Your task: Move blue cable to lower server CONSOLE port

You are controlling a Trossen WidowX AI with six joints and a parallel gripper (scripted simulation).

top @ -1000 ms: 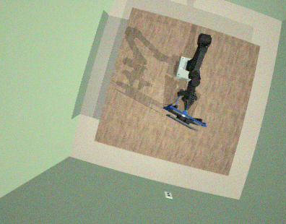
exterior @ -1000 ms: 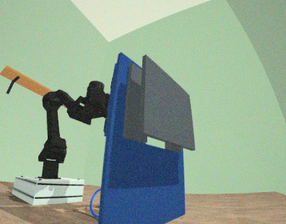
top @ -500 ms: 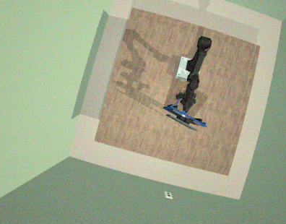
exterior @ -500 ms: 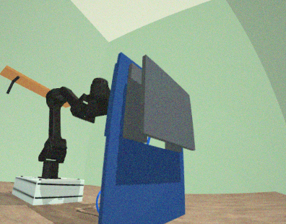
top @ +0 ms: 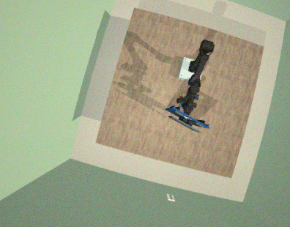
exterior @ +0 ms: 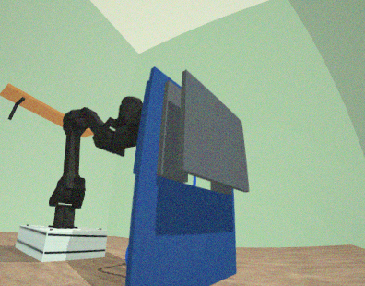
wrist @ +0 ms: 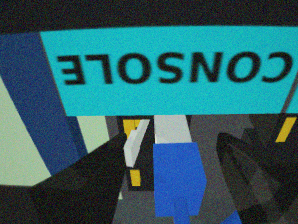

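Right now the blue plug is 1 cm above my gripper tip.
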